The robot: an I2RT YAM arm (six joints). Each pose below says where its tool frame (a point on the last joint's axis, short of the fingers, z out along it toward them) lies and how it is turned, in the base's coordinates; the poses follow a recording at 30 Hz.
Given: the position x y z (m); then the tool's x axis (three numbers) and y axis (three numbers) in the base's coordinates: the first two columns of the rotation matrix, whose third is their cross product.
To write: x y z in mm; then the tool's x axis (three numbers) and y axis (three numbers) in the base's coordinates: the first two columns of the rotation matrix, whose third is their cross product. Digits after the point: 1 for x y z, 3 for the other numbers.
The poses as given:
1: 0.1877 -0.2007 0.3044 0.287 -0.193 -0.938 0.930 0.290 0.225
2: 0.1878 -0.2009 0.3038 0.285 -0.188 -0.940 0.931 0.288 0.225
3: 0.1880 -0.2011 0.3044 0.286 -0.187 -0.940 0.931 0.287 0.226
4: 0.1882 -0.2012 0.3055 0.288 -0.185 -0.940 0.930 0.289 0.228
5: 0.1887 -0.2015 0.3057 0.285 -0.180 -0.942 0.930 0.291 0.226
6: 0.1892 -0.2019 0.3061 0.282 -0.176 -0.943 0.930 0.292 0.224
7: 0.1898 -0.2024 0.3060 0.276 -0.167 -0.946 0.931 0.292 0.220
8: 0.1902 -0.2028 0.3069 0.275 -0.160 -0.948 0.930 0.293 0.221
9: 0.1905 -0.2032 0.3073 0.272 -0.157 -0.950 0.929 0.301 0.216
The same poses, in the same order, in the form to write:
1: 187.7 -200.7 304.4 0.287 -0.193 -0.938 0.930 0.290 0.225
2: 187.8 -200.9 303.8 0.285 -0.188 -0.940 0.931 0.288 0.225
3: 188.0 -201.1 304.4 0.286 -0.187 -0.940 0.931 0.287 0.226
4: 188.2 -201.2 305.5 0.288 -0.185 -0.940 0.930 0.289 0.228
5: 188.7 -201.5 305.7 0.285 -0.180 -0.942 0.930 0.291 0.226
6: 189.2 -201.9 306.1 0.282 -0.176 -0.943 0.930 0.292 0.224
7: 189.8 -202.4 306.0 0.276 -0.167 -0.946 0.931 0.292 0.220
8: 190.2 -202.8 306.9 0.275 -0.160 -0.948 0.930 0.293 0.221
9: 190.5 -203.2 307.3 0.272 -0.157 -0.950 0.929 0.301 0.216
